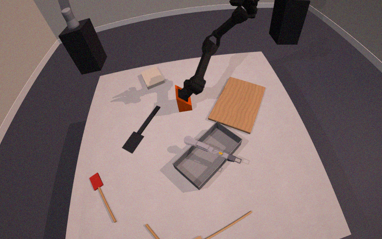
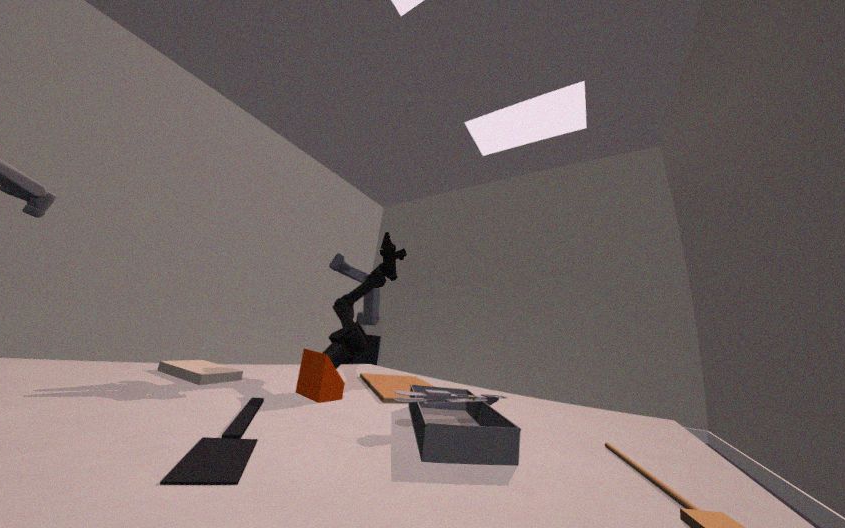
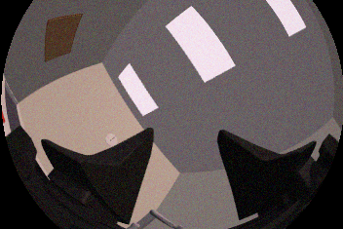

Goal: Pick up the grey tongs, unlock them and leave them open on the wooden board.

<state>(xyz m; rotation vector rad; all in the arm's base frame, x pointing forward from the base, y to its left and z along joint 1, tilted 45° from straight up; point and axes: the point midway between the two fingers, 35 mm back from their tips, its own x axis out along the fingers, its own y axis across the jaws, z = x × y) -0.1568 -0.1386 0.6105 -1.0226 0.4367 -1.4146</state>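
My gripper tip is now 570 mm above the yellow lock slider, 540 mm short of it and 160 mm to the left of it. Round my gripper tip: wooden board 620 mm below, 210 mm ahead; pale slab 620 mm below, 530 mm to the right, 90 mm behind; grey roasting tin 600 mm below, 520 mm ahead, 220 mm to the right.
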